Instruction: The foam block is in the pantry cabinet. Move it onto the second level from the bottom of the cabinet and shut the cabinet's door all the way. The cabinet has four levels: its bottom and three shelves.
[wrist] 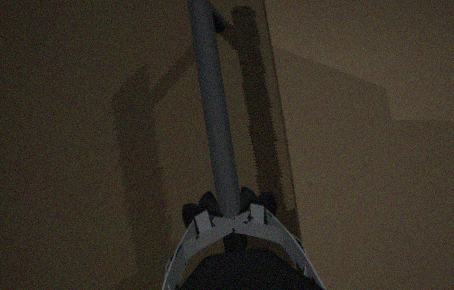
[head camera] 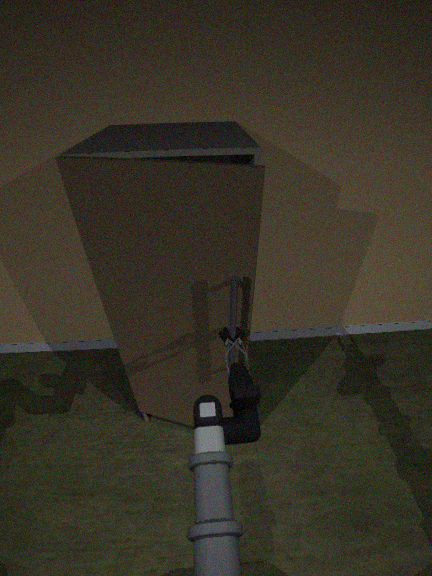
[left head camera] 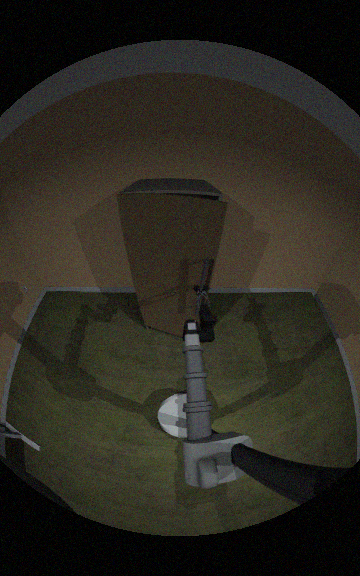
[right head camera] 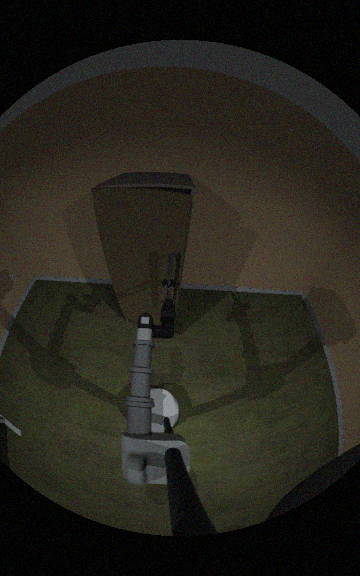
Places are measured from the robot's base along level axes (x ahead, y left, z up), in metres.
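Pixels of known places: gripper, fingertip midpoint: (wrist: pixel 227 205) (head camera: pixel 230 328) (left head camera: pixel 199 284) (right head camera: pixel 168 279); robot's base, origin of the base link: (left head camera: pixel 182 413) (right head camera: pixel 154 408).
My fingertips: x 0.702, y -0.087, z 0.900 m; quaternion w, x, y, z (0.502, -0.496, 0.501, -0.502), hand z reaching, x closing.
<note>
For each thing: its top centre in the pictures, then the offset to it from my fingertips. "pt": a spot on its surface instead. Level surfaces: height alone.
- pantry cabinet, surface spot: (head camera: pixel 175 137) pt 0.139 m left, 0.389 m ahead, 0.472 m up
- grey upright bar handle, surface spot: (wrist: pixel 212 100) pt 0.001 m right, 0.037 m back, 0.090 m up
- greenish floor, its level: 0.928 m down
- wall's pale baseboard, surface spot: (head camera: pixel 300 333) pt 0.620 m right, 0.750 m ahead, 0.879 m down
The pantry cabinet (head camera: pixel 175 137) (left head camera: pixel 172 186) (right head camera: pixel 150 179) stands against the wall. Its brown door (head camera: pixel 170 240) (left head camera: pixel 167 235) (right head camera: pixel 140 220) is slightly open: a dark gap shows along the top, widening toward the right edge, and the hinge side is on the left. The grey upright bar handle (head camera: pixel 234 302) (left head camera: pixel 206 272) (right head camera: pixel 171 262) (wrist: pixel 212 100) is near the door's right edge. My gripper (head camera: pixel 231 334) (left head camera: pixel 201 290) (right head camera: pixel 168 284) (wrist: pixel 227 205) is shut on the handle, its fingertips on both sides of the bar. The foam block does not show; the door hides the cabinet's inside.
My telescoping arm (head camera: pixel 214 500) (left head camera: pixel 195 385) (right head camera: pixel 141 370) reaches forward to the door over the greenish floor (head camera: pixel 325 475). A pale round object (left head camera: pixel 172 415) (right head camera: pixel 165 405) is on the floor beside the arm. The wall's pale baseboard (head camera: pixel 300 333) runs behind the cabinet. Dark shadows fall on the wall and floor.
</note>
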